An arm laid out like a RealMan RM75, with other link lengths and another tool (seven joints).
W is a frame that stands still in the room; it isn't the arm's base.
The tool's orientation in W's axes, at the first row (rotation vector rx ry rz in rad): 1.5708, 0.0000, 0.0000
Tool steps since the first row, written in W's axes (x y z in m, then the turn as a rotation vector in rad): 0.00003, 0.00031, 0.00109, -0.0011, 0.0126, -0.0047; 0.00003, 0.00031, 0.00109, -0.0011, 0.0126, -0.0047; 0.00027, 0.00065, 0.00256, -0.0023, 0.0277, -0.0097; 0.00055, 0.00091, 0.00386, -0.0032, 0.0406, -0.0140; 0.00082, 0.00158, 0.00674, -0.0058, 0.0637, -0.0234; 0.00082, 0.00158, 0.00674, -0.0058, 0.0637, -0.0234; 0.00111, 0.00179, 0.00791, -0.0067, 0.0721, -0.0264
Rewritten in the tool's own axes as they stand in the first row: 0.00003, 0.00109, -0.00031, -0.0011, -0.0047, -0.0126; 0.00003, 0.00109, -0.00031, -0.0011, -0.0047, -0.0126; 0.00027, 0.00256, -0.00065, -0.0023, -0.0097, -0.0277; 0.00055, 0.00386, -0.00091, -0.0032, -0.0140, -0.0406; 0.00082, 0.00674, -0.00158, -0.0058, -0.0234, -0.0637; 0.00082, 0.00674, -0.00158, -0.0058, -0.0234, -0.0637; 0.00111, 0.00791, -0.00179, -0.0067, -0.0264, -0.0721
